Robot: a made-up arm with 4 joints.
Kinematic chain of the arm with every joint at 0, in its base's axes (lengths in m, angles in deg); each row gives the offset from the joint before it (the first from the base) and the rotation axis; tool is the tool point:
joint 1: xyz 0 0 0.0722 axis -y
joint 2: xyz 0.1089 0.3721 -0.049 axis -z
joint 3: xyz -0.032 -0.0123 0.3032 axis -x
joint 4: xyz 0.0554 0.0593 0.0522 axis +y
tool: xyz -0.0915 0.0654 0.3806
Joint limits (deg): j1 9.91..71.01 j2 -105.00..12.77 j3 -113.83..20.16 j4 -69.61..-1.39
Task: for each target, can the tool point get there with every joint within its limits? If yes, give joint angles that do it. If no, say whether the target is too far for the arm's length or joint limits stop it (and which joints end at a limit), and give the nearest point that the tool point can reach.
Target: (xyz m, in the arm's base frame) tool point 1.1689 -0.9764 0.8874
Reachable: no: too far | nearest point 0.3464 0.0274 0.4791 | short by 1.360 m
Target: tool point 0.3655 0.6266 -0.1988
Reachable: no: joint limits stop it (at a limit: joint 1, joint 2, joint 3, joint 4) | nearest point 0.5279 0.4156 0.3617 | short by 0.621 m
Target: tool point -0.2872 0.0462 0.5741
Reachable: yes | joints 46.81 -51.39 -57.63 -24.35
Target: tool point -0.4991 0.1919 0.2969
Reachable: yes | joints 47.71 -11.52 -47.90 -44.58
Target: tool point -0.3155 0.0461 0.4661
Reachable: yes | joints 42.82 -95.99 -1.44 -46.79
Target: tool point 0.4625 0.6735 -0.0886
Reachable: no: joint limits stop it (at a limit: joint 1, joint 2, joint 3, joint 4) | nearest point 0.5279 0.4156 0.3617 | short by 0.523 m
